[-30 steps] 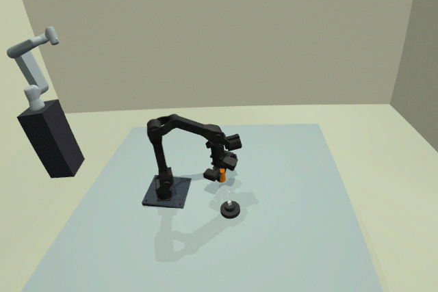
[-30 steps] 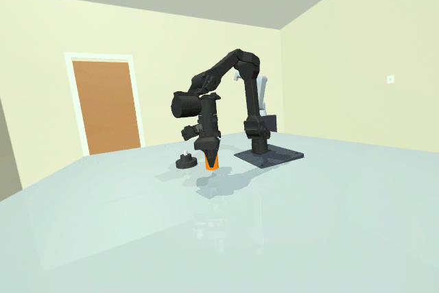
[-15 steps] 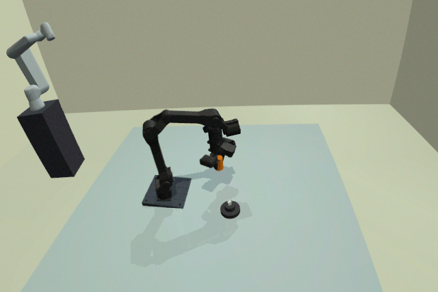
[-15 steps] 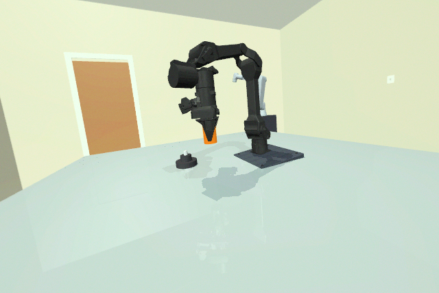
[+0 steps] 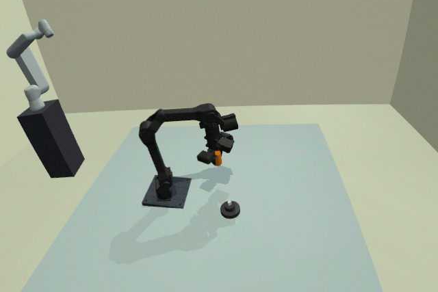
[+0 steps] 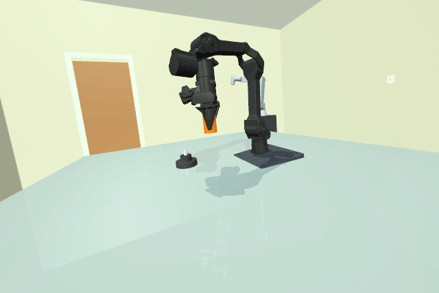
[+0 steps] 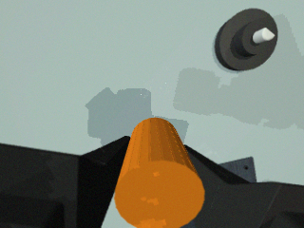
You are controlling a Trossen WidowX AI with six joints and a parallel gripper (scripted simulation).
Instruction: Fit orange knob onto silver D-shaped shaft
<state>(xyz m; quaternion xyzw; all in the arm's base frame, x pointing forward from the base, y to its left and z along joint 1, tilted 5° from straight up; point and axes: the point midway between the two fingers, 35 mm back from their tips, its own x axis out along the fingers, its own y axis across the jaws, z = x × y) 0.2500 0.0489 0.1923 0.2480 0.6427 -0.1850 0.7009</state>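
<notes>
The orange knob lies 3 cm above my gripper tip. The rest, counted from my gripper tip: round pedestal 17 cm to the right, 12 cm below, 3 cm ahead.
</notes>
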